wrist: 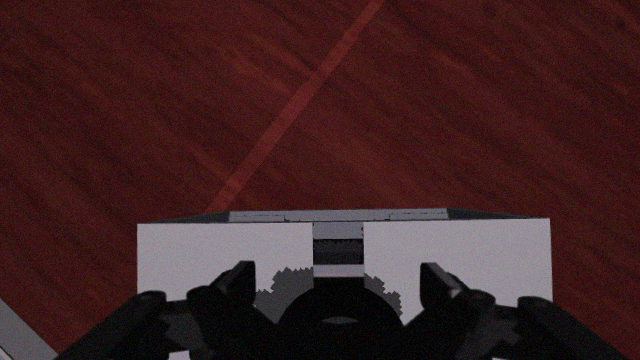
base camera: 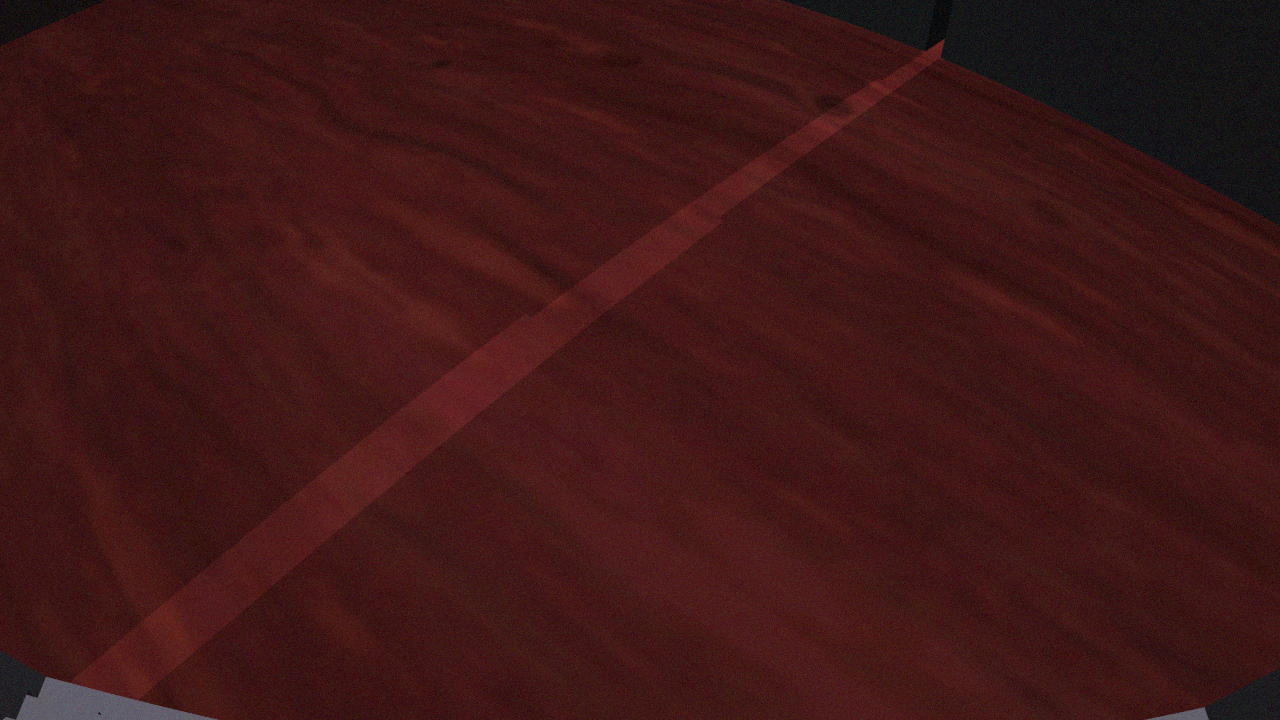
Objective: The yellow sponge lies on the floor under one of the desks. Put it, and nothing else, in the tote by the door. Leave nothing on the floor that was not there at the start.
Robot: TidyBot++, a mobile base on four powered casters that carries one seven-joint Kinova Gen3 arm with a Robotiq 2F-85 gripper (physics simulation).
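Frame: origin at the arm's base, x ahead, y left, z up, level; metres.
Seen in the pictures: gripper, fingertip midpoint: point(wrist: 336, 280).
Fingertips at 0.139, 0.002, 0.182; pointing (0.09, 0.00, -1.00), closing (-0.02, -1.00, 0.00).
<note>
A point is followed by its place in that frame, as x, y, z.
My gripper point(wrist: 336, 280) {0.139, 0.002, 0.182} is open and empty in the wrist view, its two black fingers wide apart above the pale top of the robot's base. The yellow sponge does not show in the base camera view or the wrist view. The tote by the door and the desks cannot be made out in either view.
Dark red wood-grain floor point(base camera: 805, 402) {0.403, -0.106, -0.397} point(wrist: 425, 125) {0.352, -0.226, -0.397} lies around the base, with a lighter strip of light point(base camera: 465, 385) point(wrist: 290, 112) running diagonally across it. A dark wall point(base camera: 1118, 80) {0.879, -0.608, -0.320} stands at the upper right. A grey edge point(wrist: 22, 332) {-0.172, 0.839, -0.372} shows at the lower left of the wrist view.
</note>
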